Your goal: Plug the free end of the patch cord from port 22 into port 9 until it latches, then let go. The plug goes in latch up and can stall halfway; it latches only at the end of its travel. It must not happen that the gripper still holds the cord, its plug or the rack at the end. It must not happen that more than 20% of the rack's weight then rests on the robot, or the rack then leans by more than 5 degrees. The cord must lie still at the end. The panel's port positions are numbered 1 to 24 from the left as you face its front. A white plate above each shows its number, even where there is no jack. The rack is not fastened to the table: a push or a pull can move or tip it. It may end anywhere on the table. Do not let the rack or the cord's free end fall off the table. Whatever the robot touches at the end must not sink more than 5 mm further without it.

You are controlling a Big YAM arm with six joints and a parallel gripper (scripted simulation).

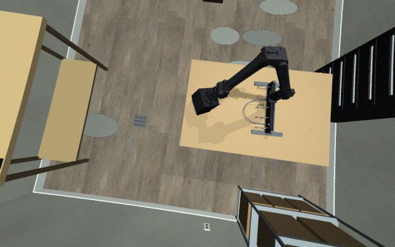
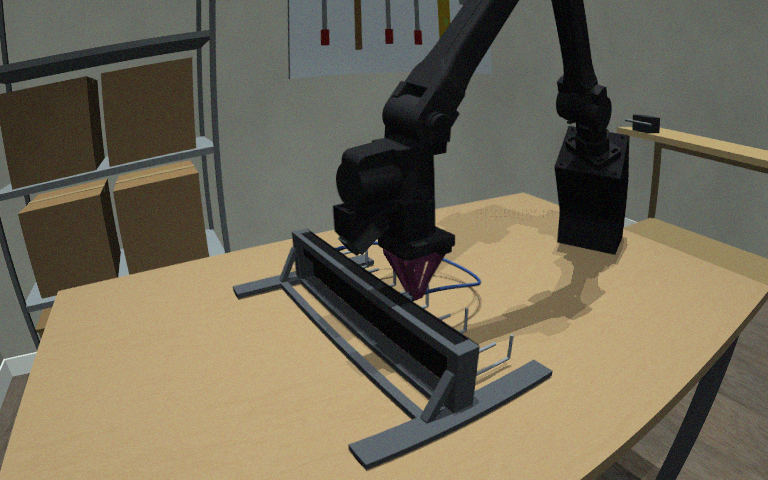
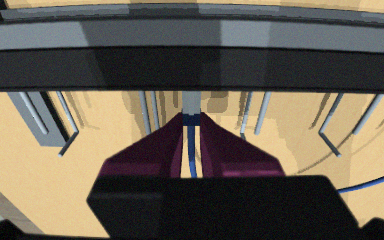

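The grey plug is 2 cm ahead of my hand and 1 cm to the left of it.
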